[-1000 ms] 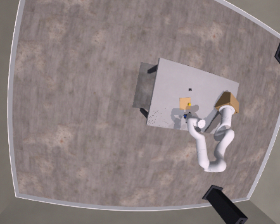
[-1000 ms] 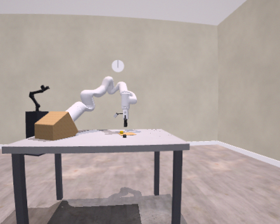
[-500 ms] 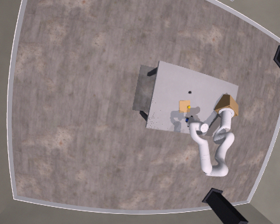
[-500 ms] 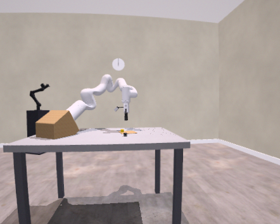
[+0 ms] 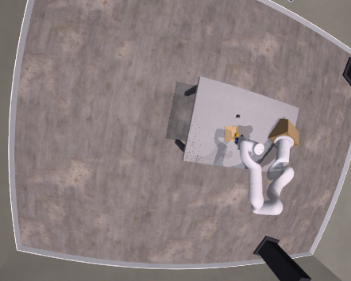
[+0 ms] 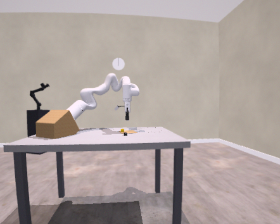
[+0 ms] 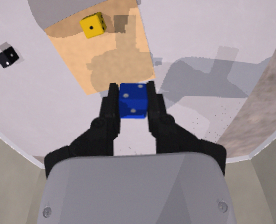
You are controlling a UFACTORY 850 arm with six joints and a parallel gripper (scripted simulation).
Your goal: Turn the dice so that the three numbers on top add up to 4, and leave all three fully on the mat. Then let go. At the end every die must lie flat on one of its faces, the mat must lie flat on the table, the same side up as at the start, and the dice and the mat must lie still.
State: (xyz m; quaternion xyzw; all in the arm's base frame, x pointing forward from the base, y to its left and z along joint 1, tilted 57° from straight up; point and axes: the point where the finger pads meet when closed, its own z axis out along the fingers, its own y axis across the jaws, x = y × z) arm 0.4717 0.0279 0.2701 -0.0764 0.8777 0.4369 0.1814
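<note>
The tan mat is 2 cm ahead of my hand, 4 cm to the right of it and 12 cm below it. Also, from my hand: yellow die (3 cm behind, 6 cm to the right, 11 cm below); then black die (5 cm ahead, 22 cm to the right, 11 cm below); then blue die (1 cm below).
</note>
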